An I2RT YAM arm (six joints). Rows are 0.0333 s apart.
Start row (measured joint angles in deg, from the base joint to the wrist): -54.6 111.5 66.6 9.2 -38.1 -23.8
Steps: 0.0 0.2 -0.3 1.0 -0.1 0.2; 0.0 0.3 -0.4 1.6 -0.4 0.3; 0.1 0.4 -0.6 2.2 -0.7 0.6; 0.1 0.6 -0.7 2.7 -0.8 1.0; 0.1 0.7 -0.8 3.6 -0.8 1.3; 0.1 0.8 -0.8 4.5 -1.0 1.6; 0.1 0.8 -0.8 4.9 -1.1 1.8; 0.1 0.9 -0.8 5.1 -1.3 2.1; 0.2 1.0 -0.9 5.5 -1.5 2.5; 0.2 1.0 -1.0 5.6 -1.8 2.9; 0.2 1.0 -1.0 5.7 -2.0 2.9; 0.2 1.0 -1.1 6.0 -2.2 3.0; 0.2 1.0 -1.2 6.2 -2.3 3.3; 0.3 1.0 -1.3 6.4 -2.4 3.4; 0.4 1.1 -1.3 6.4 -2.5 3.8; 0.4 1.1 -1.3 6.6 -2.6 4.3; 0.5 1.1 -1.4 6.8 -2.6 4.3; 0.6 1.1 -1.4 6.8 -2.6 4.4; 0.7 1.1 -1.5 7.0 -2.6 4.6; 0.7 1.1 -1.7 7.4 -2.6 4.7; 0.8 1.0 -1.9 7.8 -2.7 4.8; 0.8 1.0 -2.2 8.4 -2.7 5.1
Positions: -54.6 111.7 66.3 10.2 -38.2 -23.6; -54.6 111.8 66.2 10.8 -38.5 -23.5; -54.5 111.9 66.0 11.4 -38.8 -23.2; -54.5 112.1 65.9 11.9 -38.9 -22.8; -54.5 112.2 65.8 12.8 -38.9 -22.5; -54.5 112.3 65.8 13.7 -39.1 -22.2; -54.5 112.3 65.8 14.1 -39.2 -22.0; -54.5 112.4 65.8 14.3 -39.4 -21.7; -54.4 112.5 65.7 14.7 -39.6 -21.3; -54.4 112.5 65.6 14.8 -39.9 -20.9; -54.4 112.5 65.6 14.9 -40.1 -20.9; -54.4 112.5 65.5 15.2 -40.3 -20.8; -54.4 112.5 65.4 15.4 -40.4 -20.5; -54.3 112.5 65.3 15.6 -40.5 -20.4; -54.2 112.6 65.3 15.6 -40.6 -20.0; -54.2 112.6 65.3 15.8 -40.7 -19.5; -54.1 112.6 65.2 16.0 -40.7 -19.5; -54.0 112.6 65.2 16.0 -40.7 -19.4; -53.9 112.6 65.1 16.2 -40.7 -19.2; -53.9 112.6 64.9 16.6 -40.7 -19.1; -53.8 112.5 64.7 17.0 -40.8 -19.0; -53.8 112.5 64.4 17.6 -40.8 -18.7
